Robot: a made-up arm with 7 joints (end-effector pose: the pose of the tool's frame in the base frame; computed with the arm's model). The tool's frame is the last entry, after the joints.
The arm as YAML. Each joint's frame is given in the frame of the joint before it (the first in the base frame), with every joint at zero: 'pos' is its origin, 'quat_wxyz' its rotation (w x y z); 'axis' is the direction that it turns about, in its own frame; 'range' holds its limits. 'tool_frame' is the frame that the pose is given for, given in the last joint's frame.
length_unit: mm
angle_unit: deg
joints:
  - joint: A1
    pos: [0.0, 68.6, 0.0]
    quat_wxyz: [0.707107, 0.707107, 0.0, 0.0]
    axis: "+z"
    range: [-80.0, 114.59]
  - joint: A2
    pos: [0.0, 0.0, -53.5]
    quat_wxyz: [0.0, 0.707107, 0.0, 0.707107]
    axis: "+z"
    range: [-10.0, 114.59]
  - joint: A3
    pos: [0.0, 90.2, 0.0]
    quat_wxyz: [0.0, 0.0, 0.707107, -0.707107]
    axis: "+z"
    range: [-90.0, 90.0]
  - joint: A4
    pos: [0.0, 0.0, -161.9]
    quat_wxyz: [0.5, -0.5, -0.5, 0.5]
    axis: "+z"
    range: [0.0, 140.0]
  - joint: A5
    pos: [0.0, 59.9, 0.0]
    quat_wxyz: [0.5, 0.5, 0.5, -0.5]
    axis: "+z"
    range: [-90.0, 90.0]
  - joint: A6
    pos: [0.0, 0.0, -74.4]
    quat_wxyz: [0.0, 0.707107, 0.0, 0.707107]
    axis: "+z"
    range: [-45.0, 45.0]
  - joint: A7
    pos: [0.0, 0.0, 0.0]
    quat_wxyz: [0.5, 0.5, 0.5, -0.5]
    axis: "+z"
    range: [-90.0, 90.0]
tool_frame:
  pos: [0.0, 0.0, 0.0]
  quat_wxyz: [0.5, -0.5, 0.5, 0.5]
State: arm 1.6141 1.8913 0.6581 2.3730 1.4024 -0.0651 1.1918
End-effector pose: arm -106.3 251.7 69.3 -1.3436 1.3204 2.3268
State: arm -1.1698 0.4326 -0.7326 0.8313 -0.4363 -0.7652 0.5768
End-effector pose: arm -283.2 205.5 -200.2 -1.4252 -0.0011 -0.9852
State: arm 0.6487 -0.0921 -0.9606 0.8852 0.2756 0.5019 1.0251
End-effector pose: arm 245.5 6.3 -225.3 -1.0640 -0.3932 -1.2505
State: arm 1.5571 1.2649 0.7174 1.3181 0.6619 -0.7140 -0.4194
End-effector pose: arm 5.9 420.3 97.9 -0.4915 1.6744 -0.8199
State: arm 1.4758 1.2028 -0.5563 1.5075 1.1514 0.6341 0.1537
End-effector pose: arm 169.9 339.8 98.2 0.0169 -1.8499 -0.2952
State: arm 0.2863 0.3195 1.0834 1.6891 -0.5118 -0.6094 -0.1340
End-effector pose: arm 112.8 308.2 -162.0 1.8159 -2.0163 0.1330
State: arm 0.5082 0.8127 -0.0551 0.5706 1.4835 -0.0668 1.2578
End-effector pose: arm 186.8 384.5 -186.6 -0.8580 -1.9725 0.1039
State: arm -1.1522 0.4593 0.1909 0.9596 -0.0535 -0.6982 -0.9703
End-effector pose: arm -217.2 286.7 -214.8 1.1691 -0.7283 -0.1847
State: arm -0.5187 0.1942 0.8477 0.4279 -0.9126 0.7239 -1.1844
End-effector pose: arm -146.0 235.3 -330.2 1.6317 0.8545 -0.6261
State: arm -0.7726 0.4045 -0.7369 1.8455 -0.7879 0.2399 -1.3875
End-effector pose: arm -93.7 127.1 -233.3 0.9789 -1.5925 -0.4335
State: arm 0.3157 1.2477 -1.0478 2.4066 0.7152 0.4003 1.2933
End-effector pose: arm 80.8 241.9 -102.4 -1.5069 -0.0740 -1.6116
